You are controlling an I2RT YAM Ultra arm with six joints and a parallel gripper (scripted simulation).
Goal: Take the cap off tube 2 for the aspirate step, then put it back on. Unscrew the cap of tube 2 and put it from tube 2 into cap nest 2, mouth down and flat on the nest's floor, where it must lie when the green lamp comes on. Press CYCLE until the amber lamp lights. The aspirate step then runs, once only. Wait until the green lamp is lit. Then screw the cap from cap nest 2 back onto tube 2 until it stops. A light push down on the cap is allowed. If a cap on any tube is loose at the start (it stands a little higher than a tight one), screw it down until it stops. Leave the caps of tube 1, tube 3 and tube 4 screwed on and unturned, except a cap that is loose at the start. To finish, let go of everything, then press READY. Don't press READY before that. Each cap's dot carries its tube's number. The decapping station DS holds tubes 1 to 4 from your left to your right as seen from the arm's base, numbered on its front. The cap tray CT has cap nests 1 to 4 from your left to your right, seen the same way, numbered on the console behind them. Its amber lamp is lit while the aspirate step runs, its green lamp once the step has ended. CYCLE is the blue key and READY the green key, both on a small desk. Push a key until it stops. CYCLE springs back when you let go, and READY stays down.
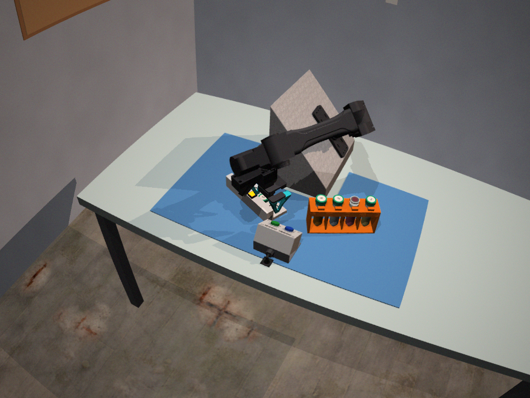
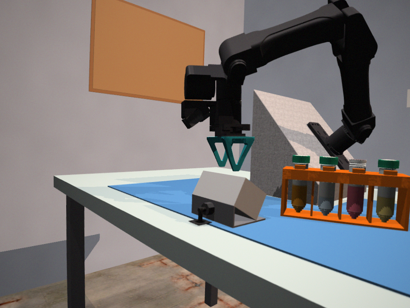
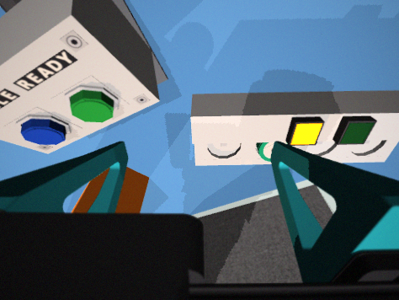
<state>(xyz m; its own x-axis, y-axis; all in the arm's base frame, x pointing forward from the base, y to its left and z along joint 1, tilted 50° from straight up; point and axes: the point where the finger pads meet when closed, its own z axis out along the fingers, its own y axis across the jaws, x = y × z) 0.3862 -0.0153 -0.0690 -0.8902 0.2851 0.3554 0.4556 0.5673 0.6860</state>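
The cap 2 is 80 mm below my hand, 80 mm behind it and 50 mm to the right of it. The rest, counted from my hand: cap 3 (200 mm to the left, 80 mm behind, 20 mm above); then cap 4 (150 mm to the left, 60 mm behind, 20 mm above); then key desk (70 mm to the left, 70 mm ahead, 40 mm below).
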